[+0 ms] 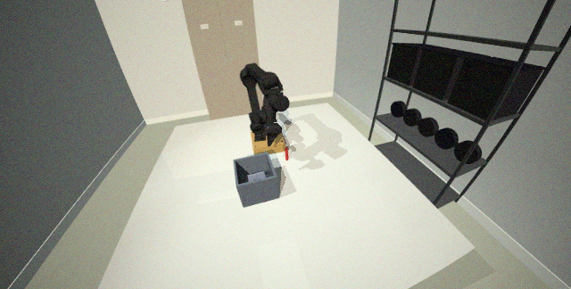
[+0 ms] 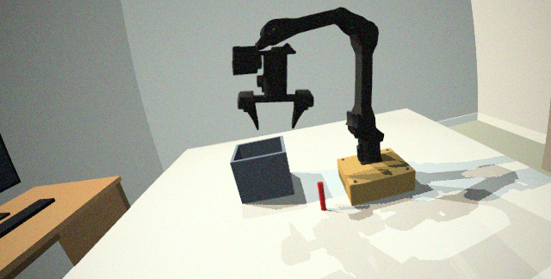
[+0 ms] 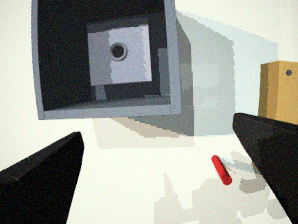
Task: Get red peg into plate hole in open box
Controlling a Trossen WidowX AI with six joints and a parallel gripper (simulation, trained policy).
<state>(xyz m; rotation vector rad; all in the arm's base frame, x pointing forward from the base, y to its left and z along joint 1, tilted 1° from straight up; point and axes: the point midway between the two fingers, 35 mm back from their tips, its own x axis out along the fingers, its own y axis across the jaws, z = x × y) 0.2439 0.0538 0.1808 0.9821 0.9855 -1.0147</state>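
My gripper tip is now 10 cm past the red peg, 9 cm to the right of it and 17 cm above it. Round my gripper tip: plate (8 cm ahead, 6 cm to the right, 16 cm below).
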